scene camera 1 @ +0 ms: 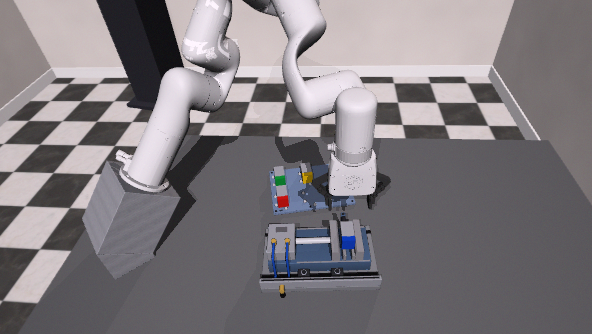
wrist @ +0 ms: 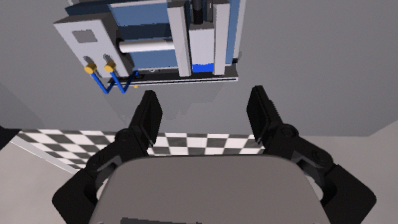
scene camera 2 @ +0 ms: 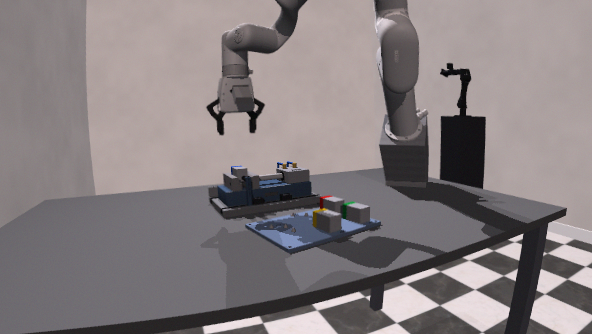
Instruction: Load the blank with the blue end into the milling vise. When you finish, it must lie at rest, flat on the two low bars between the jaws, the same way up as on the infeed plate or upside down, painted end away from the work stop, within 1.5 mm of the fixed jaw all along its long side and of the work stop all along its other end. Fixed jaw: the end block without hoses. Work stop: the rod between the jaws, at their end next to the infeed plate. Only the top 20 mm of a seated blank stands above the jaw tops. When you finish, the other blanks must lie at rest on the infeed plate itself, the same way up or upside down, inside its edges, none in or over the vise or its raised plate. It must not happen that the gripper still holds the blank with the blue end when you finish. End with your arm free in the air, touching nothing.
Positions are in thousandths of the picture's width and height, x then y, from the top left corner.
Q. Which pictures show my gripper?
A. Scene camera 1, the wrist view and scene camera 2: all of them.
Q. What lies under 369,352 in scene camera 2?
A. My gripper.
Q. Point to a blue-ended blank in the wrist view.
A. At 506,163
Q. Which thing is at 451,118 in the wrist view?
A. A moving jaw.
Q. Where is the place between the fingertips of my gripper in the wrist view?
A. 511,444
